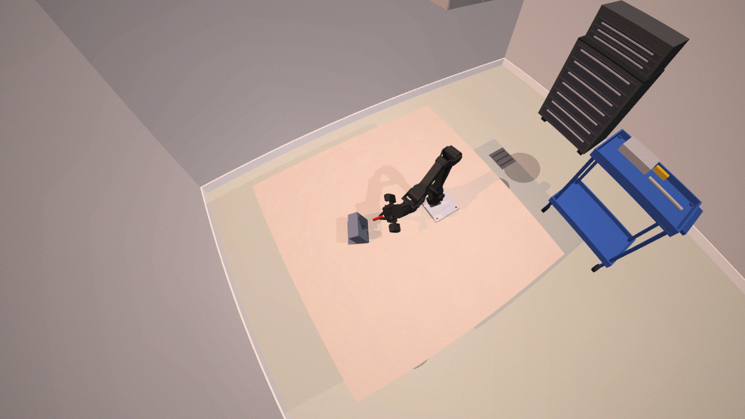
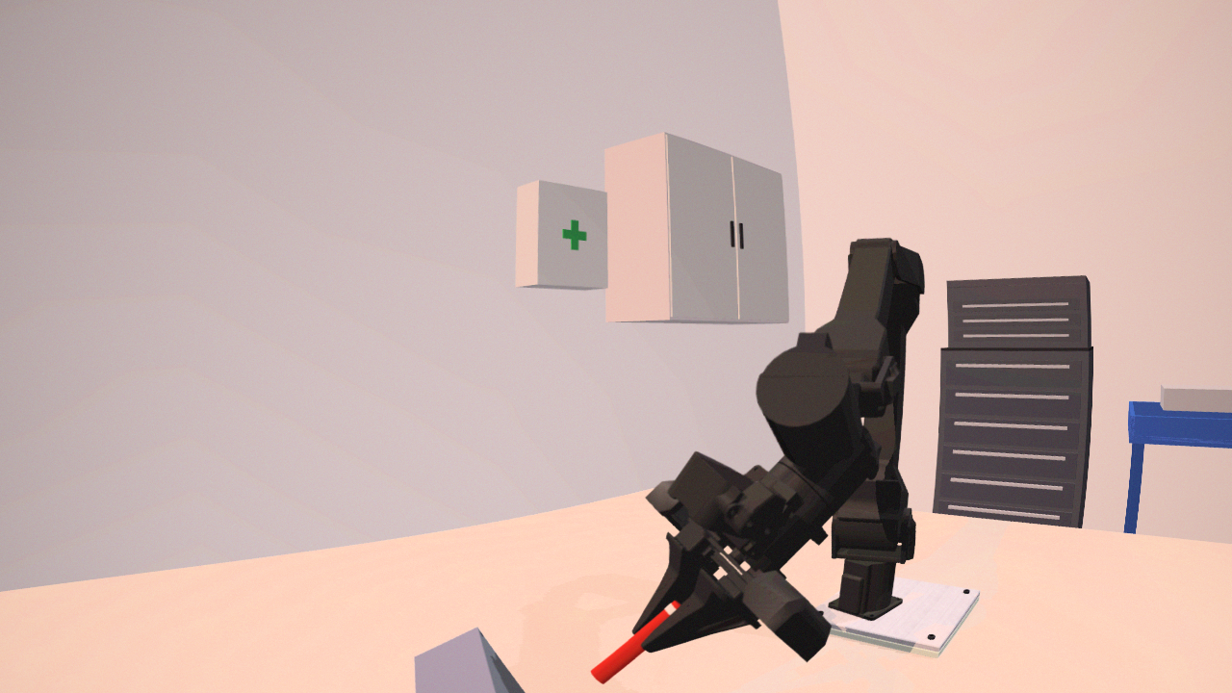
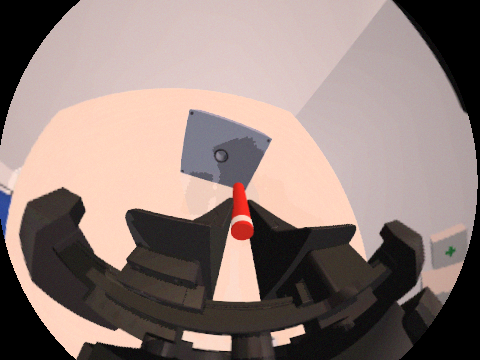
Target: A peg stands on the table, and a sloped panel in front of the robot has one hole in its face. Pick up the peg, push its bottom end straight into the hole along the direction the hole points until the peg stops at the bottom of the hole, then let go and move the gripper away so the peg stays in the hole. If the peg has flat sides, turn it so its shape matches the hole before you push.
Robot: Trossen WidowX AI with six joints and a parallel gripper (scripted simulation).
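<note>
My gripper tip is 110 mm short of the grey sloped panel and 50 mm above it. From my gripper tip the other things lie so: red peg: 10 mm behind, 10 mm above.
</note>
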